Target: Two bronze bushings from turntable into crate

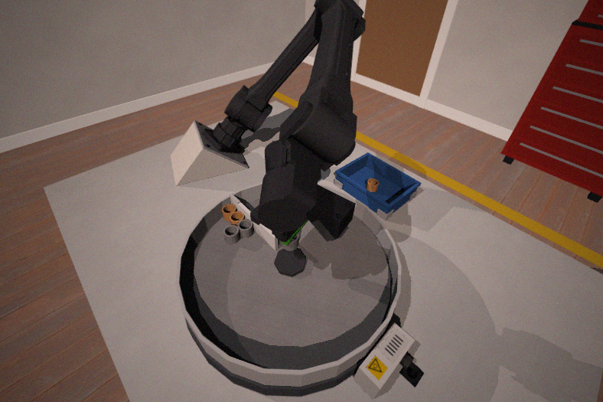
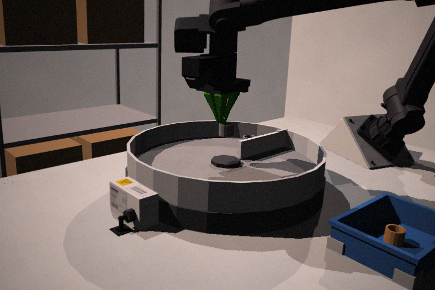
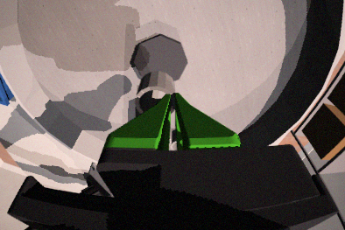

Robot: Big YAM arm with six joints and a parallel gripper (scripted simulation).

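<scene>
Now: the turntable 2 cm to the left of my hand and 9 cm below it. The rest, counted from my hand: blue crate 1 cm behind, 39 cm to the left, 12 cm below.
</scene>
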